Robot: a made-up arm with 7 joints.
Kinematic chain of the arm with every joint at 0, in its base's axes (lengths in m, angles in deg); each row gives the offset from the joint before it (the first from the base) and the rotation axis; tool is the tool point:
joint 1: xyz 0 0 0 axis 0 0.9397 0.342
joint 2: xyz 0 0 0 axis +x
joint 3: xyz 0 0 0 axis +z
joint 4: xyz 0.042 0 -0.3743 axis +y
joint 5: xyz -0.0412 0 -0.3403 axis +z
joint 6: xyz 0 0 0 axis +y
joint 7: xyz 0 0 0 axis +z
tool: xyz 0 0 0
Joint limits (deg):
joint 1: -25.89..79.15
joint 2: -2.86..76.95
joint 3: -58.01..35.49
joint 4: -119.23..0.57
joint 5: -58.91..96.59
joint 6: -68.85..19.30
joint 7: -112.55..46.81
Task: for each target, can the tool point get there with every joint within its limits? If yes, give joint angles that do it. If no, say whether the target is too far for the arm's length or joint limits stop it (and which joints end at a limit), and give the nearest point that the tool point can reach.
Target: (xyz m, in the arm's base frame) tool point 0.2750 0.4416 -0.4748
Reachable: yes | joints -7.34 48.91 -22.72 -36.83 9.15 -9.92 -58.89
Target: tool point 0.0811 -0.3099 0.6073
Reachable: no: joint limits stop it (at a limit: joint 1, joint 2, joint 3, joint 4) | nearest point 0.2449 0.2426 0.2640 | short by 0.671 m
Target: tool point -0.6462 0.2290 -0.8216
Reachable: no: too far | nearest point -0.4345 0.1540 -0.5524 | short by 0.351 m
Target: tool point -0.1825 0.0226 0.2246
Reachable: no: joint limits stop it (at a limit: joint 1, joint 2, joint 3, joint 4) | nearest point 0.2449 0.2426 0.2640 | short by 0.482 m
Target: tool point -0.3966 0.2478 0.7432
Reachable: no: too far | nearest point -0.3829 0.5868 0.1383 | short by 0.694 m
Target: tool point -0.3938 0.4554 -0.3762
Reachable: yes | joints 53.74 40.86 18.47 -31.99 -13.29 -4.54 6.23
